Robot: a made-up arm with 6 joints.
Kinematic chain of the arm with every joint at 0, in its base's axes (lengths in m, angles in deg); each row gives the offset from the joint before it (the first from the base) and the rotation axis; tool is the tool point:
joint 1: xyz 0 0 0.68 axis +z
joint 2: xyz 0.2 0 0 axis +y
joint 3: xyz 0 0 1.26 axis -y
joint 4: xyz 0 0 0.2 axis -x
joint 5: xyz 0.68 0 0 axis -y
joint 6: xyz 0.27 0 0 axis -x
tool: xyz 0 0 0
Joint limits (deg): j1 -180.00..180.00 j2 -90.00..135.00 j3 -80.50..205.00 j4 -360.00..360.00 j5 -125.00..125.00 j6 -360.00..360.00
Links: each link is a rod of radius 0.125 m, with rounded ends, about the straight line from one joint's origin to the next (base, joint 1, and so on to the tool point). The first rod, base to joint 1, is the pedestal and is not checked.
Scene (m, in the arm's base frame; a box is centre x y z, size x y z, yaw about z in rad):
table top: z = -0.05
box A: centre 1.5 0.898 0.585 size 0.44 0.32 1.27 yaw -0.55
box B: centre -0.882 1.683 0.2 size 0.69 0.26 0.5 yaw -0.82
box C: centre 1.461 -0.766 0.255 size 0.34 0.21 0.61 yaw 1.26
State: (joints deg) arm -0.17 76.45 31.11 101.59 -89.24 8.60
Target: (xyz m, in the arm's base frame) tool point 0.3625 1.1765 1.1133
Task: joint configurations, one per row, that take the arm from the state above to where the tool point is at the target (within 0.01 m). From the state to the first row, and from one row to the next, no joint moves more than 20 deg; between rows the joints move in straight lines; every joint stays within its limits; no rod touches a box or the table.
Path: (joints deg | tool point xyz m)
1: 2.40 59.22 20.88 102.27 -94.35 20.12 | 1.9687 -0.1808 1.1174
2: 4.98 41.99 10.65 102.95 -99.46 31.63 | 1.7369 -0.1092 1.5077
3: 7.55 24.75 0.42 103.63 -104.57 43.15 | 1.4143 -0.0687 1.8104
4: 10.12 7.52 -9.80 104.31 -109.67 54.67 | 1.0332 -0.0658 2.0047
5: 12.70 -9.71 -20.03 104.99 -114.78 66.18 | 0.6299 -0.1008 2.0795
6: 15.27 -26.94 -30.26 105.67 -119.89 77.70 | 0.2416 -0.1677 2.0345
7: 17.84 -44.18 -40.49 106.35 -125.00 89.22 | -0.0977 -0.2544 1.8791
8: 31.11 -28.21 -39.81 98.00 -119.49 73.09 | 0.2804 -0.1026 1.9083
9: 44.39 -12.25 -39.13 89.64 -113.99 56.97 | 0.5520 0.1952 1.8305
10: 57.66 3.72 -38.44 81.29 -108.48 40.85 | 0.6582 0.5663 1.6579
11: 70.93 19.68 -37.76 72.94 -102.97 24.72 | 0.5844 0.9208 1.4104
12: 84.20 35.65 -37.08 64.59 -97.46 8.60 | 0.3626 1.1765 1.1133

